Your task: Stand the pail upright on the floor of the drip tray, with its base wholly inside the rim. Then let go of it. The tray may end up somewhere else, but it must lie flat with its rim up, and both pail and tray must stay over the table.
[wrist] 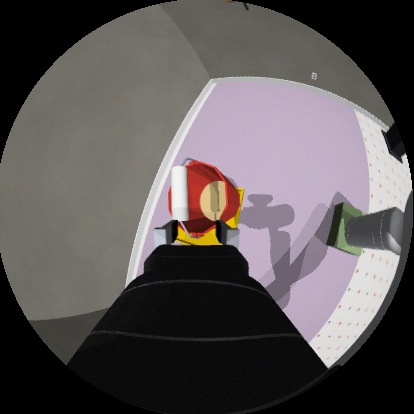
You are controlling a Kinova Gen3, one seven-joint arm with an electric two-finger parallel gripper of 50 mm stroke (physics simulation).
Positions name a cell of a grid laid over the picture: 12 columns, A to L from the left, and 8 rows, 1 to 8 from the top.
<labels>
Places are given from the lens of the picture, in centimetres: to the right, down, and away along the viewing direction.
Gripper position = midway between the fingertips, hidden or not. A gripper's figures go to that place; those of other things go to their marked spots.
gripper (F5): -1, 3, 18
red pail (G4): 3, -4, 46
</labels>
